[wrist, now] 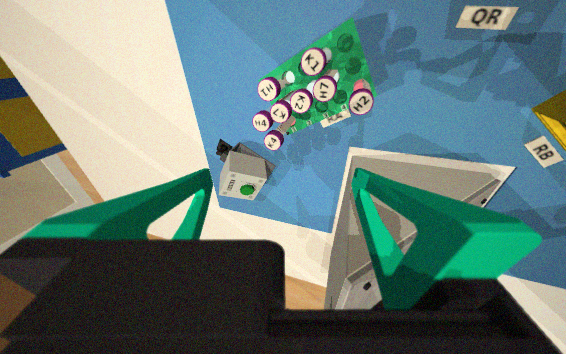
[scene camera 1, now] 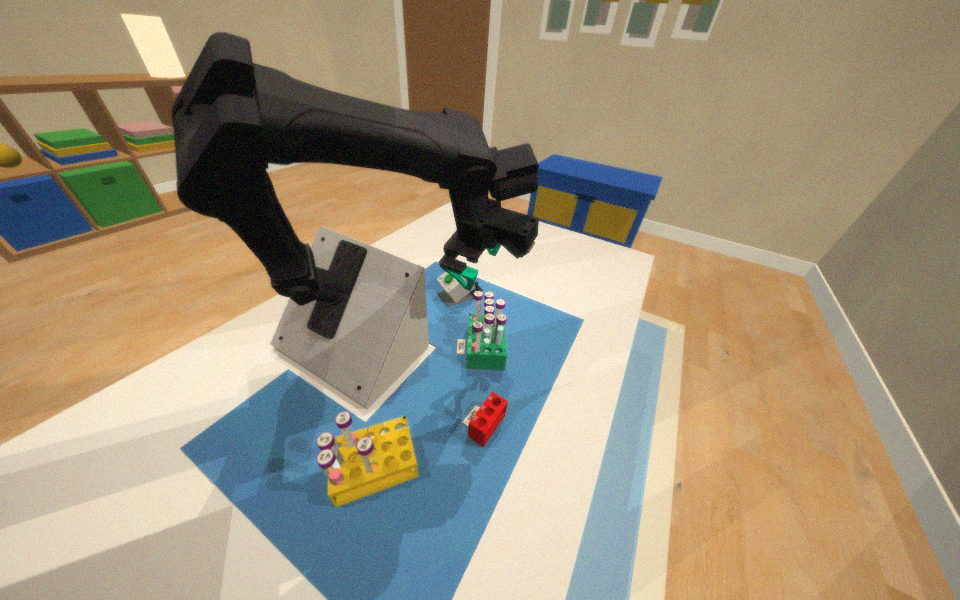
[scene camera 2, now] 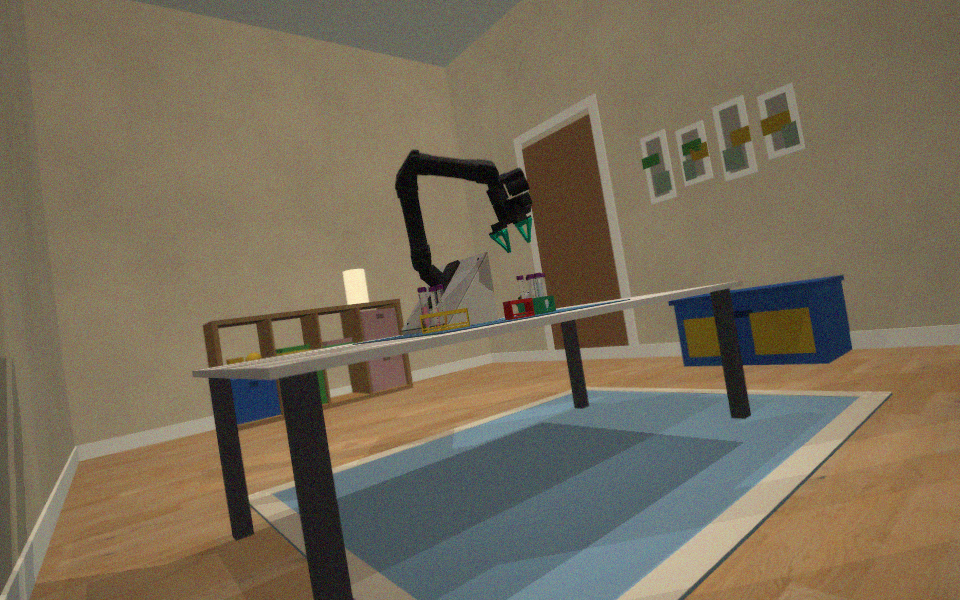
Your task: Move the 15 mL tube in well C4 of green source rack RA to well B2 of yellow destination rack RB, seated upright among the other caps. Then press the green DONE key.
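Frame: origin at the arm's base, x ahead, y left, z up, level; metres.
Seen in the pictures: gripper, between the fingertips: [wrist: 282, 176] [scene camera 1: 480, 271] [scene camera 2: 519, 247]; arm's base, origin of its link: [wrist: 382, 304] [scene camera 1: 338, 289] [scene camera 2: 443, 285].
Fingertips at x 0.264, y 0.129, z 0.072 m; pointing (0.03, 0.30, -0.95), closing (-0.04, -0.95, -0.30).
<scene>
Pixels of each thing's top centre, then the offset from my fingertips to it. "spot": a spot on its surface instead. Level surfaces: height alone.
- green rack RA, centre of its top: [wrist: 313, 87] [scene camera 1: 486, 333] [scene camera 2: 535, 298] dx +0.024, dy +0.010, dz -0.168 m
- tube with cap K1, a spot on its surface: [wrist: 313, 61] spot: dx +0.058, dy -0.001, dz -0.093 m
- yellow rack RB, a spot on its surface: [scene camera 1: 375, 483] [scene camera 2: 444, 325] spot: dx +0.012, dy -0.345, dz -0.205 m
- green DONE key, centre of its top: [wrist: 244, 192] [scene camera 1: 448, 275] dx -0.152, dy +0.124, dz -0.143 m
- blue mat, height of its surface: dz -0.218 m
- label QR, a spot on its surface: [wrist: 486, 17] spot: dx +0.086, dy -0.160, dz -0.216 m
The green rack RA [scene camera 1: 486, 360] [scene camera 2: 545, 305] [wrist: 367, 75] holds several upright purple-capped tubes. The tube with cap K1 [wrist: 313, 61] appears to stand in well C4, though the row letters are unreadable. The yellow rack RB [scene camera 1: 375, 483] [scene camera 2: 446, 328] holds several capped tubes at its left end; a corner shows at the right of the wrist view. I cannot read well B2. The green DONE key [scene camera 1: 448, 278] [wrist: 247, 189] sits on a small grey box. My gripper [scene camera 1: 484, 272] [scene camera 2: 518, 246] [wrist: 282, 176] is open and empty, high above the table near the key box and RA.
A red rack [scene camera 1: 488, 418] [scene camera 2: 517, 309] stands on the blue mat [scene camera 1: 527, 353] between RA and RB. A label QR [wrist: 486, 17] lies by it. The grey wedge-shaped arm base [scene camera 1: 396, 339] [wrist: 430, 175] stands beside the racks. A blue cabinet [scene camera 1: 598, 173] is beyond the table.
</scene>
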